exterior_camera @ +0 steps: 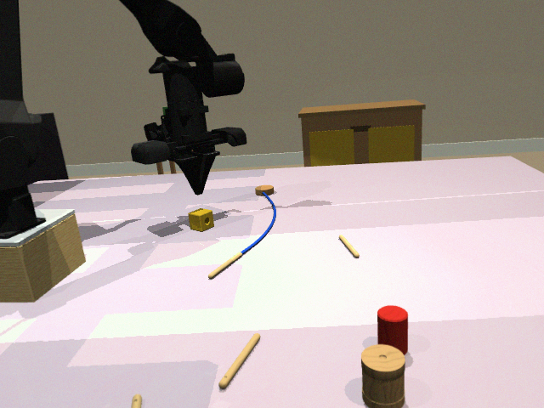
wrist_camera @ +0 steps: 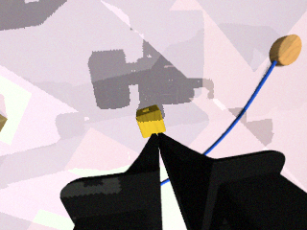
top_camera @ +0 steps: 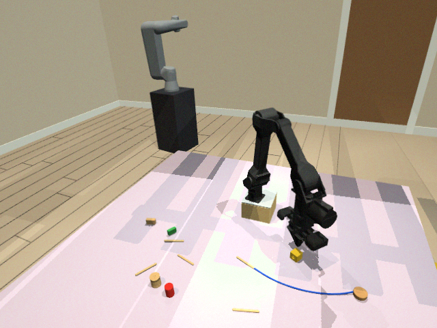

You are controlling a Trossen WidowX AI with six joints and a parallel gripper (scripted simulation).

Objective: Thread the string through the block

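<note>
Now: the yellow block 50 mm below my gripper tip. Round my gripper tip: red cylinder 340 mm ahead, 280 mm to the right, 40 mm below; then round wooden button 210 mm to the left, 50 mm below, 40 mm ahead; then thin wooden stick 130 mm to the right, 110 mm ahead, 60 mm below.
</note>
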